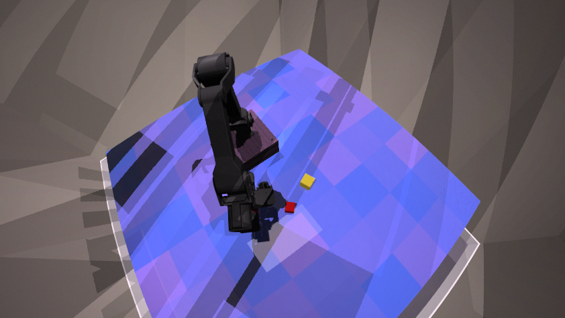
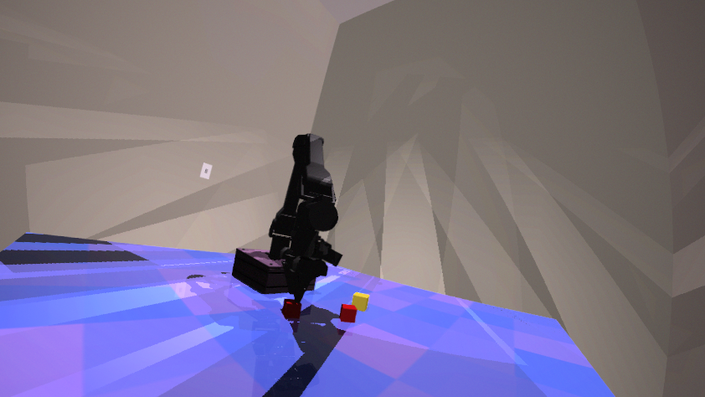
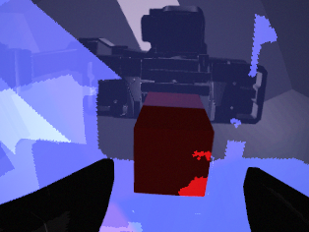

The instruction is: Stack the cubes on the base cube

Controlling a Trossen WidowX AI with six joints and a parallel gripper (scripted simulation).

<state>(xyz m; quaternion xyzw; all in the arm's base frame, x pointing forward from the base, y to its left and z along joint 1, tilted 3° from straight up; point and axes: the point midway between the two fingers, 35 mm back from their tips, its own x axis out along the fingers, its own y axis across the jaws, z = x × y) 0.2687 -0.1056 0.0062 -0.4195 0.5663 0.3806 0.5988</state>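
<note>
Now: gripper tip 22 cm to the right of the yellow cube, 2 cm above it and 1 cm short of it. The rest, counted from my gripper tip: red cube (12 cm to the left, 6 cm ahead, 2 cm below).
</note>
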